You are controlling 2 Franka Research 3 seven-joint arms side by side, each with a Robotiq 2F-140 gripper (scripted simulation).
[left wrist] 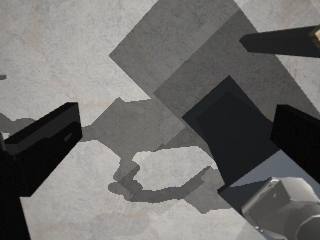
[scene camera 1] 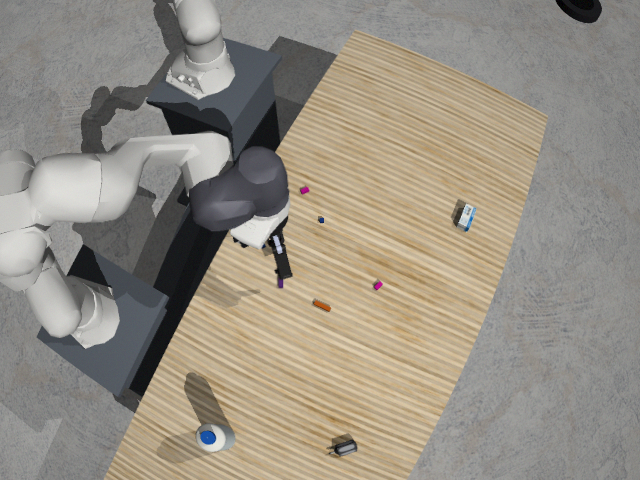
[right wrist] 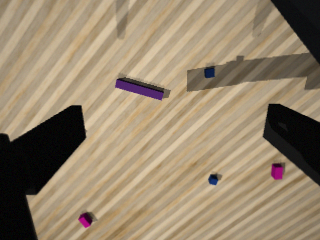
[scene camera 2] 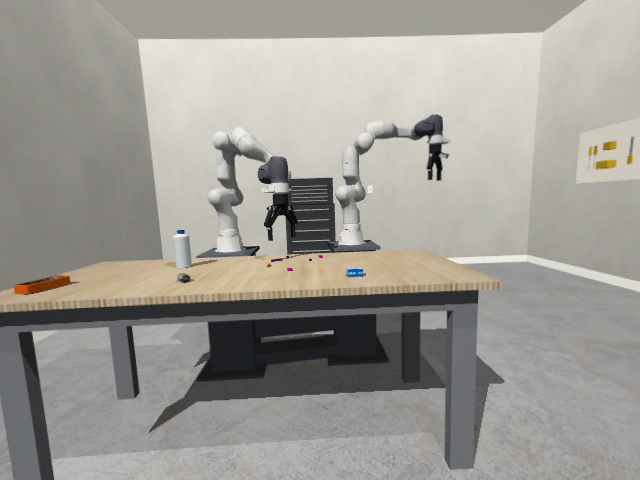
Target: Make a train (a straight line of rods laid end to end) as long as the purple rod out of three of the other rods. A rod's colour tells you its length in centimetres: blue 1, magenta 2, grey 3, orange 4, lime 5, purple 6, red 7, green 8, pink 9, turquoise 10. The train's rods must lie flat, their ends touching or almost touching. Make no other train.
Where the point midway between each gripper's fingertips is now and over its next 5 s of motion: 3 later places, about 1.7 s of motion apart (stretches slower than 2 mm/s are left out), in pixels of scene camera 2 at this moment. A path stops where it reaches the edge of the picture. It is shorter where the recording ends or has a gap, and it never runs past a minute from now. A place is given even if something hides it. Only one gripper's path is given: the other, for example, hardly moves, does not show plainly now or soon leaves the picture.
My right gripper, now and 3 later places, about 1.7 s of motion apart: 282,238; 281,250; 283,251; 285,252
